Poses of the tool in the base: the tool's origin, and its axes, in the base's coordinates. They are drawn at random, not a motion.
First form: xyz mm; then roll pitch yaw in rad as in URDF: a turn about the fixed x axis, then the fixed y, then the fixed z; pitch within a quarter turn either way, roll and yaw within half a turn.
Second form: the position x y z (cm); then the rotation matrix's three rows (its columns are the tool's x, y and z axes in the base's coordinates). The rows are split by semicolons. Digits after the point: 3 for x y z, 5 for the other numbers.
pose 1, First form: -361.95 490.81 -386.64 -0.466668 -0.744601 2.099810
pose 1, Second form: -36.195 49.081 -38.664; -0.37112 -0.92487 -0.08297; 0.63484 -0.18750 -0.74955; 0.67768 -0.33085 0.65673
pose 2, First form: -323.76 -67.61 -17.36 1.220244 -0.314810 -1.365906
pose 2, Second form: -32.376 -6.761 -1.736; 0.19346 0.27707 -0.94117; -0.93097 0.35459 -0.08698; 0.30964 0.89303 0.32654
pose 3, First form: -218.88 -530.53 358.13 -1.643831 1.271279 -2.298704
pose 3, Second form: -21.888 -53.053 35.813; -0.19631 0.57952 0.79096; -0.22028 0.75998 -0.61148; -0.95548 -0.29427 -0.02153
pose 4, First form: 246.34 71.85 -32.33 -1.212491 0.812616 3.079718
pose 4, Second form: 24.634 7.185 -3.233; -0.68629 0.65699 -0.31205; 0.04252 -0.39206 -0.91896; -0.72609 -0.64393 0.24113
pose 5, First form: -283.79 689.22 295.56 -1.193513 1.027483 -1.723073
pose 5, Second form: -28.379 68.922 29.556; -0.07842 0.48485 0.87108; -0.51099 0.73071 -0.45272; -0.85600 -0.48062 0.19045
